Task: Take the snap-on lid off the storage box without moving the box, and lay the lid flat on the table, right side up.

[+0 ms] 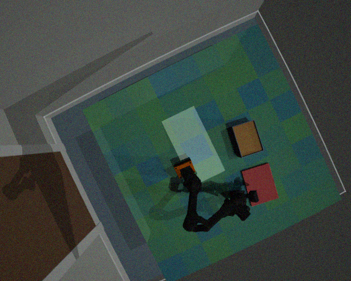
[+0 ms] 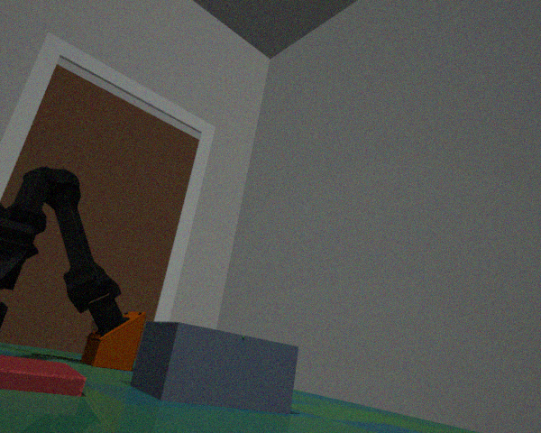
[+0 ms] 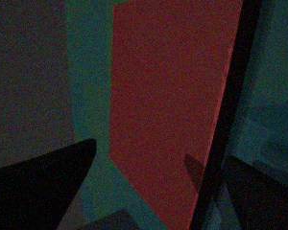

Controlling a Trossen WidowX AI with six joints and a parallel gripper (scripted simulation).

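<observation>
The red lid lies 9 cm ahead of my gripper tip and 5 cm below it. Also, from my gripper tip: grey storage box: 10 cm ahead, 31 cm to the left, 2 cm below.
</observation>
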